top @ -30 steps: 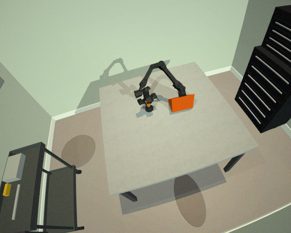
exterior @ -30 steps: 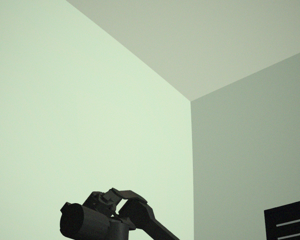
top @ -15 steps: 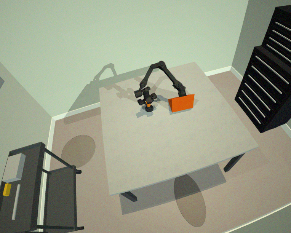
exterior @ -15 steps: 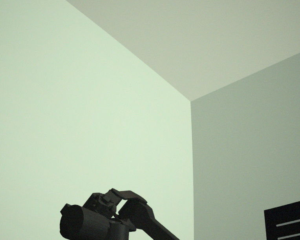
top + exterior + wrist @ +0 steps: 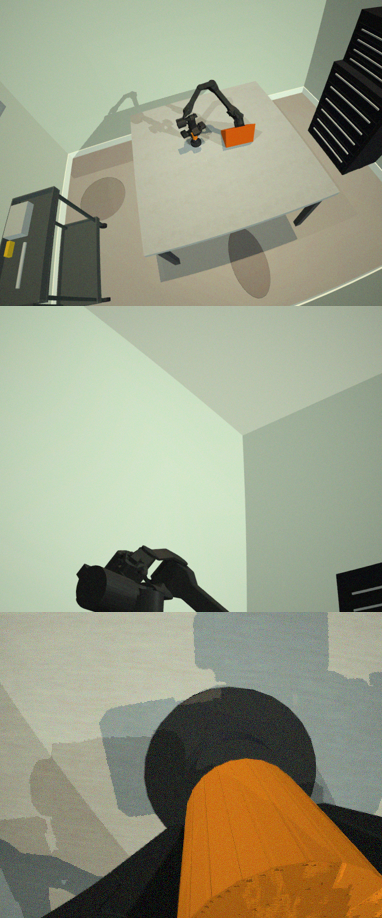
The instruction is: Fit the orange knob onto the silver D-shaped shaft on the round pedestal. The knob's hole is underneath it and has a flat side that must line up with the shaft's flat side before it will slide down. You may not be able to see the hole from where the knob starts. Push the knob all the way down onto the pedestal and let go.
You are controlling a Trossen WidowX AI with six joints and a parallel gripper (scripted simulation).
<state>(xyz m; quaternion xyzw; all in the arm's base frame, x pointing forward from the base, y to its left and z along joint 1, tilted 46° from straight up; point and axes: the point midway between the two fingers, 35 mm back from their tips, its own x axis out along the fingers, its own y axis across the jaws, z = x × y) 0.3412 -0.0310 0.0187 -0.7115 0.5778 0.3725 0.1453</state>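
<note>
Now: gripper tip 30 mm below the orange knob. The rest, counted from my gripper tip: round black pedestal (40 mm below).
</note>
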